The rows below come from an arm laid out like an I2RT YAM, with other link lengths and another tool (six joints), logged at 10 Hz.
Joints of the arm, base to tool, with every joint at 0 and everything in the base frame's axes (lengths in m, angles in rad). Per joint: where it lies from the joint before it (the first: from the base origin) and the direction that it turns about. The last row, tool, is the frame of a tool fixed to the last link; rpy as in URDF.
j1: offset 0 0 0.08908 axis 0 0 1
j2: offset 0.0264 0.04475 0.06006 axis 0 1 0
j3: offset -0.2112 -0.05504 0 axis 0 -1 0
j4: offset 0.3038 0.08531 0.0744 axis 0 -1 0
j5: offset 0.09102 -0.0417 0.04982 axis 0 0 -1
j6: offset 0.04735 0 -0.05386 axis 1 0 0
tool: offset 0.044 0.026 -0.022 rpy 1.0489 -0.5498 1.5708
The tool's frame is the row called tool.
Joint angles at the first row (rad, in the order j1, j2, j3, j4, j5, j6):
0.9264 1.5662 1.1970 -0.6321 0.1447 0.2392
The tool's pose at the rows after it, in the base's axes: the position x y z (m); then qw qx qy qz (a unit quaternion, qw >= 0):
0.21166 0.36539 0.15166 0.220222 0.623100 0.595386 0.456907
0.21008 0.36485 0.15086 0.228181 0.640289 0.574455 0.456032
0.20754 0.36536 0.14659 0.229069 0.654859 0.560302 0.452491
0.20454 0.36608 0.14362 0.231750 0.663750 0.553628 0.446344
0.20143 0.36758 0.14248 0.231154 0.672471 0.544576 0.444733
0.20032 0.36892 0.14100 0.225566 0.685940 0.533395 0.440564
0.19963 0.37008 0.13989 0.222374 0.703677 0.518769 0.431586
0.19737 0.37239 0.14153 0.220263 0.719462 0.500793 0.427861
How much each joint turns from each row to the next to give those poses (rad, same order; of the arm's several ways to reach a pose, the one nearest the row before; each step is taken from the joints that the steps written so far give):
0.0031 -0.0083 -0.0153 0.0106 0.0200 0.0411
0.0065 -0.0153 -0.0205 0.0089 0.0265 0.0562
0.0067 -0.0042 -0.0189 0.0110 0.0097 0.0469
0.0085 0.0033 -0.0040 -0.0054 0.0108 0.0324
0.0090 -0.0031 -0.0076 0.0030 0.0065 0.0331
0.0016 0.0015 -0.0048 0.0030 -0.0072 0.0387
0.0014 0.0061 0.0031 -0.0089 -0.0032 0.0519
0.0084 -0.0029 0.0000 -0.0043 0.0060 0.0559

